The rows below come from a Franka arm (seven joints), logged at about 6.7 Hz.
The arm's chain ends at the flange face. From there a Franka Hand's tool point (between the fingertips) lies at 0.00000 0.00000 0.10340 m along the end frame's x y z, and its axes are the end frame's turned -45 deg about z.
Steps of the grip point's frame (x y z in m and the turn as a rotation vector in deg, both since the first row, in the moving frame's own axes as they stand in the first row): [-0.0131, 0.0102, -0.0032, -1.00, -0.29, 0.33]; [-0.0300, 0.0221, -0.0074, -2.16, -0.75, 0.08]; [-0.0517, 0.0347, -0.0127, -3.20, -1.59, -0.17]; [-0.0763, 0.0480, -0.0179, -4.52, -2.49, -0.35]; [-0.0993, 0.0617, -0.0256, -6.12, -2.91, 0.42]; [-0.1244, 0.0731, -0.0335, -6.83, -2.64, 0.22]
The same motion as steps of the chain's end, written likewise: [-0.0030, 0.0148, -0.0032, -0.91, 0.50, 0.33]; [-0.0074, 0.0331, -0.0073, -2.06, 1.00, 0.08]; [-0.0141, 0.0550, -0.0125, -3.39, 1.14, -0.17]; [-0.0226, 0.0790, -0.0175, -4.96, 1.44, -0.35]; [-0.0306, 0.1023, -0.0249, -6.39, 2.27, 0.42]; [-0.0416, 0.1276, -0.0327, -6.70, 2.96, 0.22]
